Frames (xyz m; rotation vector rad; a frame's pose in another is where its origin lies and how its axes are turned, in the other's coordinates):
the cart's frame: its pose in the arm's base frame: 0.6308 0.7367 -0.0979 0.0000 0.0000 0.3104
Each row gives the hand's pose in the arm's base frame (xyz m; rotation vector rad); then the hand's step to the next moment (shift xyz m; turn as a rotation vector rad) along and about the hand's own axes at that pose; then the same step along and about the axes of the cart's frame.
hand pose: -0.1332 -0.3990 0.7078 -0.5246 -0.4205 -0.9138
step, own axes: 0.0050 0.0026 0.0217 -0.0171 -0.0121 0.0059
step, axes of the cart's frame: 0.0055 0.0098 0.0194 -0.0166 0.0139 -0.0017
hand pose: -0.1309 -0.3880 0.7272 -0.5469 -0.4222 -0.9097
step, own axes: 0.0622 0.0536 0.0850 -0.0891 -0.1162 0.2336
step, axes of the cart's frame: 0.0777 0.0166 0.0875 -0.1208 0.1854 0.1645
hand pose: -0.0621 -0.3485 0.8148 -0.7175 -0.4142 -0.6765
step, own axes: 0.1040 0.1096 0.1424 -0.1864 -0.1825 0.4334
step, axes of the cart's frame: 0.1630 0.0731 0.1057 -0.2083 0.3677 0.2781
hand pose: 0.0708 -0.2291 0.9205 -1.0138 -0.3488 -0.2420
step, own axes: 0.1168 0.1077 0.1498 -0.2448 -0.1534 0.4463
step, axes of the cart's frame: 0.1689 0.1342 0.0336 -0.2431 0.4083 0.2385
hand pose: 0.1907 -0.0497 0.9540 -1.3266 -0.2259 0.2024
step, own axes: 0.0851 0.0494 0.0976 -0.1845 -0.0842 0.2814
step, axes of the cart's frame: 0.0897 0.1033 -0.0220 -0.1827 0.2612 0.1367
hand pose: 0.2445 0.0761 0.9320 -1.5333 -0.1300 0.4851
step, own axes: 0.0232 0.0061 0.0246 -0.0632 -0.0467 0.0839
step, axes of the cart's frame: 0.0193 0.0267 -0.0097 -0.0577 0.0765 0.0636
